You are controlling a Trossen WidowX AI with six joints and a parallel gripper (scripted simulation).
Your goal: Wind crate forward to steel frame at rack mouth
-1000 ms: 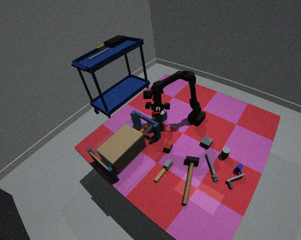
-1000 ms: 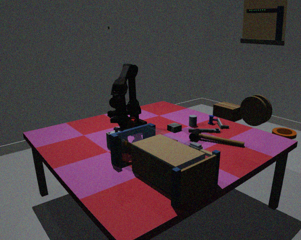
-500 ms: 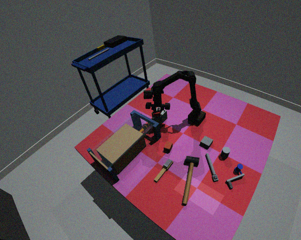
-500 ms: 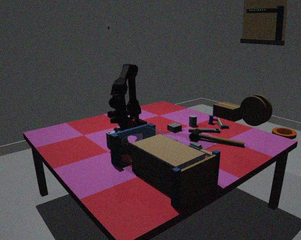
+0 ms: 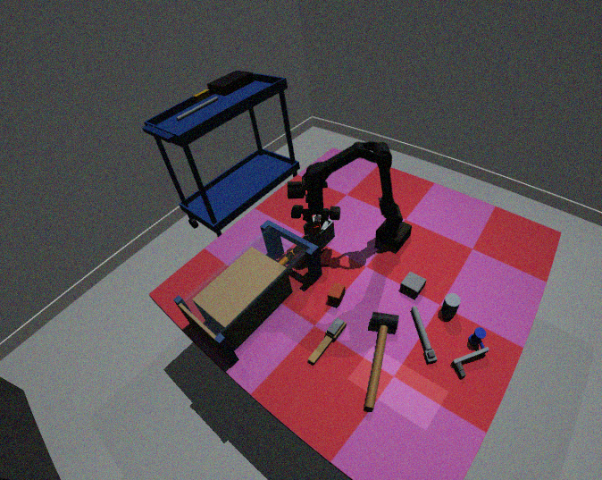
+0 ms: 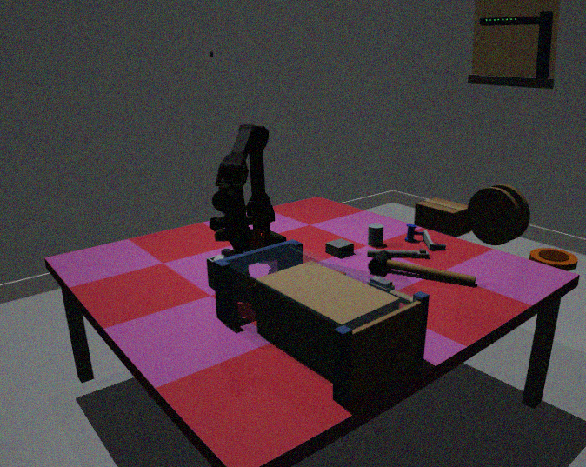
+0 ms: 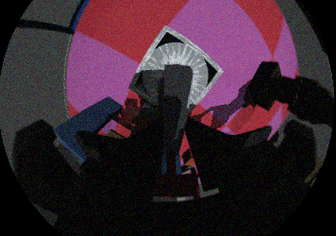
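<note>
The red-knobbed winch handle lies 2 cm above my gripper tip, 1 cm to the left of it and 1 cm ahead of it. Round my gripper tip: frame: 12 cm ahead, 2 cm to the right; red knob: 5 cm above, 4 cm ahead, 3 cm to the left; grey winch: 7 cm below, 6 cm behind, 4 cm to the right.
</note>
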